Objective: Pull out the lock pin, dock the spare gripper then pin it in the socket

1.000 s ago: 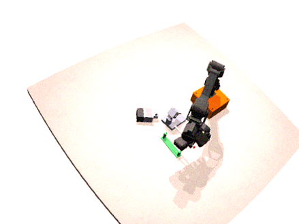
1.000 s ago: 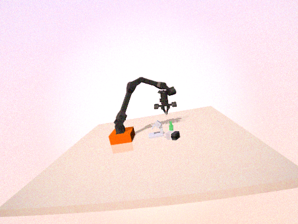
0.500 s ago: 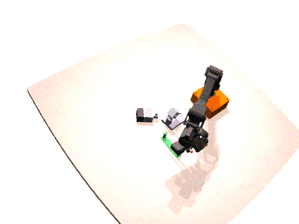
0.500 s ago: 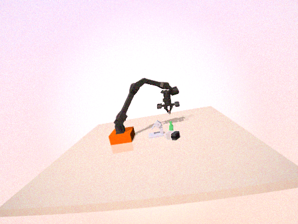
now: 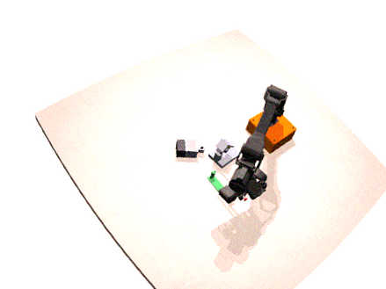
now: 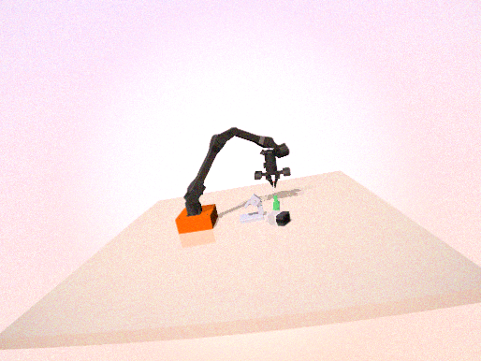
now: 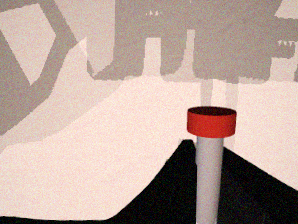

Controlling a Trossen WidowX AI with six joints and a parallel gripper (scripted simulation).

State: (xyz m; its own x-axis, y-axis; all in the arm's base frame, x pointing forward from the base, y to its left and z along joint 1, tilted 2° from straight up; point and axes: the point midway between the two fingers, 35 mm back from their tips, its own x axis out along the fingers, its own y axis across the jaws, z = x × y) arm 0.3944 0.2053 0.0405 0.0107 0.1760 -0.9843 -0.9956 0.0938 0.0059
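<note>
My gripper tip is 1 cm past the green cradle, 10 cm to the left of it and 5 cm above it. Also, from my gripper tip: pale grey mount: 12 cm behind, 21 cm to the right, 1 cm below; spare gripper: 3 cm behind, 31 cm to the right, 5 cm below.
</note>
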